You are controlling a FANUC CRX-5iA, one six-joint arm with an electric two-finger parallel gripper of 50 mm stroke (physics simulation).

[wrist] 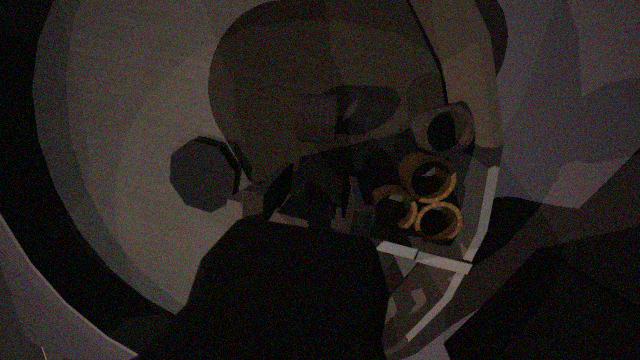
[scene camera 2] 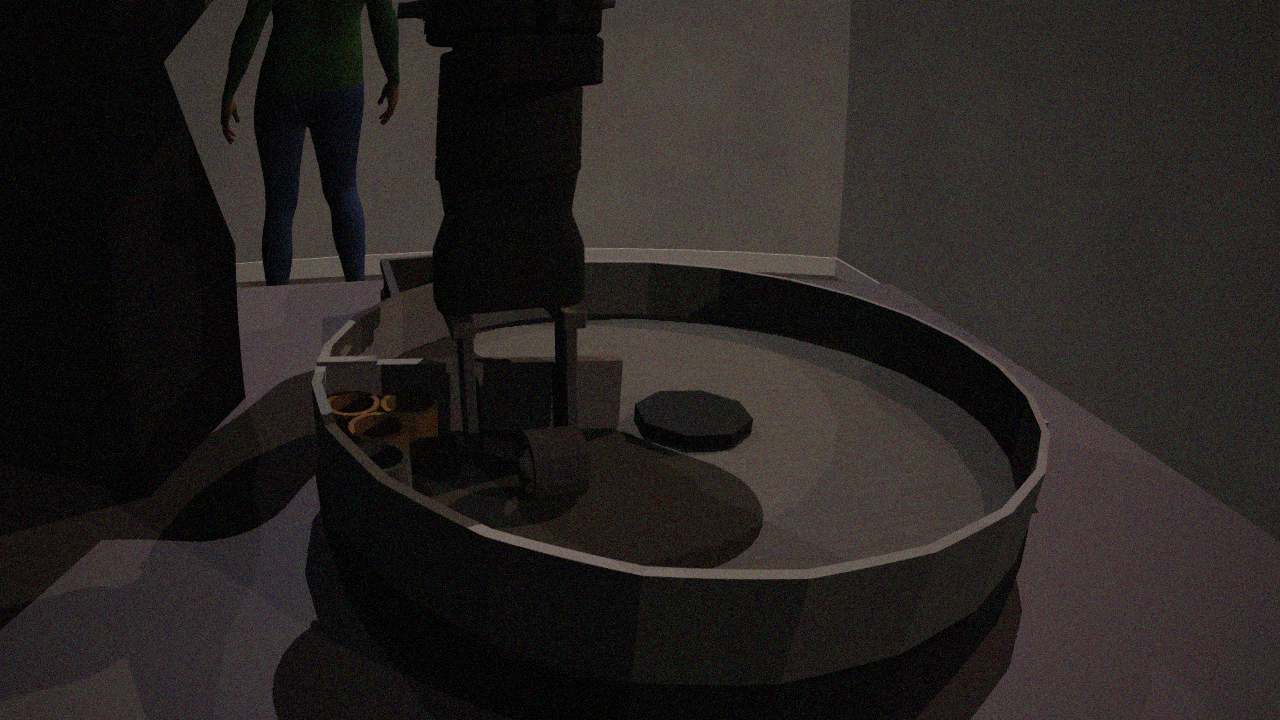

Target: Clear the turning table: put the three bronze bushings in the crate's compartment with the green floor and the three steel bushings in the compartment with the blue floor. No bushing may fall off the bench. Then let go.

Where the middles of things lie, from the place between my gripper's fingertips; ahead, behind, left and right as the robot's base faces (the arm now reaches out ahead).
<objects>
Right now the turning table point(wrist: 135, 135) is 13 cm ahead of my hand, 4 cm to the left of it and 1 cm below it. From my hand the other things lie so: crate point(scene camera 2: 400, 274): 4 cm behind, 38 cm to the left, 3 cm below.
</objects>
